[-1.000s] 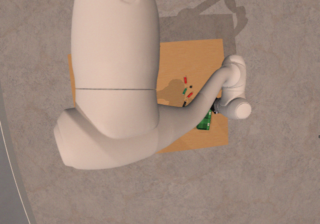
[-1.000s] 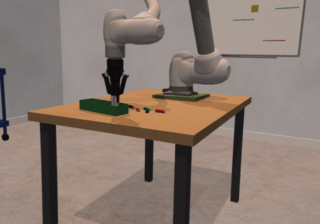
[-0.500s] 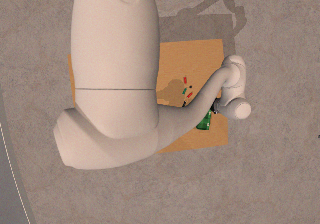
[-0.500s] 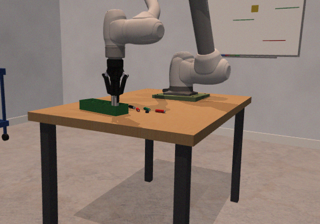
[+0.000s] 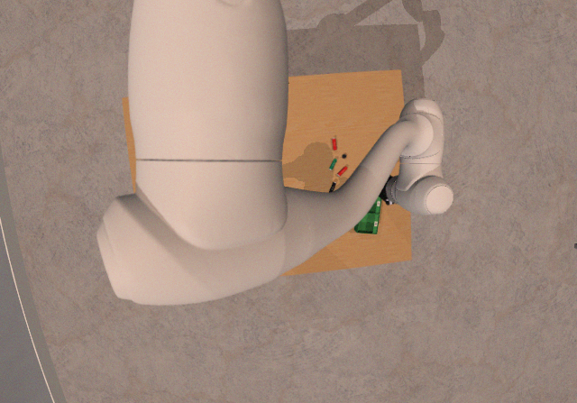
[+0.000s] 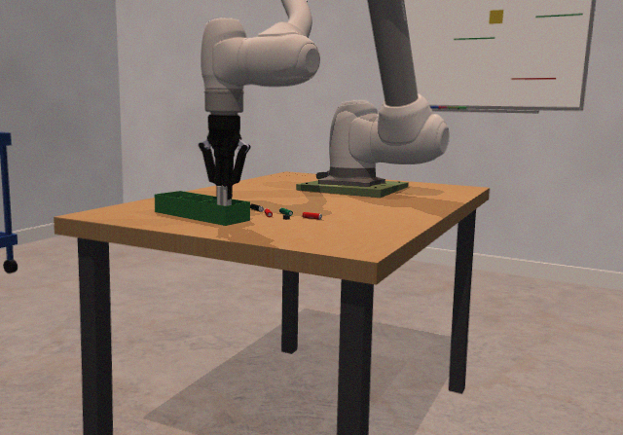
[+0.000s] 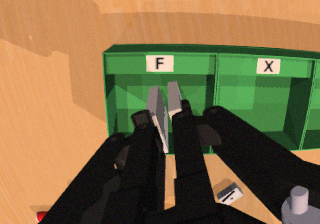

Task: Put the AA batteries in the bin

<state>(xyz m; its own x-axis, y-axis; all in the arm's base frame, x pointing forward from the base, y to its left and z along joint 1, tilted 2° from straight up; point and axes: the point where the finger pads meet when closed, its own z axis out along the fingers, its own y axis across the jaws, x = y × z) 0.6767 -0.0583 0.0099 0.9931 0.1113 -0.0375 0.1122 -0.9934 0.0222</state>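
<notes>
My gripper is now 15 cm past the green AA battery, 9 cm to the right of it and 5 cm above it. From my hand the other things lie so: small white block 13 cm behind, 5 cm to the right, 4 cm below; small black round piece 12 cm to the left, 10 cm behind, 5 cm below; green bin row 8 cm to the right, 3 cm below, 1 cm behind.
</notes>
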